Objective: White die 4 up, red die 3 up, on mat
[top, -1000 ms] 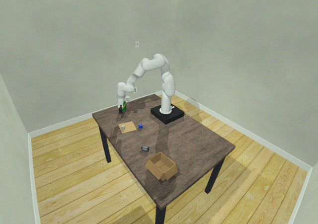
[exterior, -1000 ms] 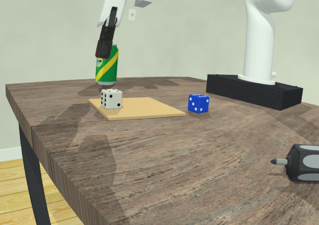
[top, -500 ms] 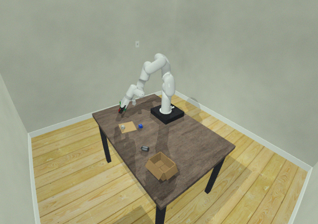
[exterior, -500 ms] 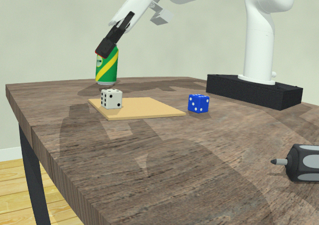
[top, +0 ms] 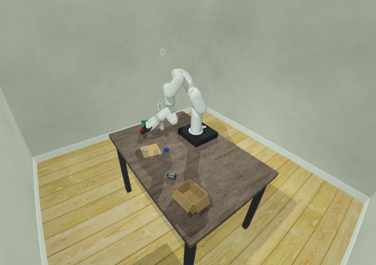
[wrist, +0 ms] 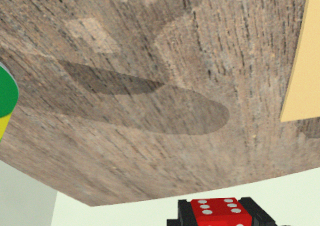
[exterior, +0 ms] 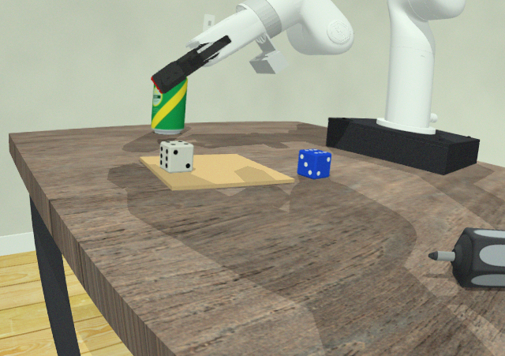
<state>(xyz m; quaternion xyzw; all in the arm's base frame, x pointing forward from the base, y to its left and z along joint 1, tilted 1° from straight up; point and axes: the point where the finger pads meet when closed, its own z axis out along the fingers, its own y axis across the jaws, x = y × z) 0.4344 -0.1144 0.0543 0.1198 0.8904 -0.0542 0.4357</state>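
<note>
The tan mat is 14 cm to the left of my hand, 10 cm below it and 1 cm behind it. From my hand the other things lie so: red die (1 cm ahead); green can (16 cm to the right, 7 cm behind, 4 cm below); white die (14 cm to the left, 9 cm below, 4 cm ahead).
</note>
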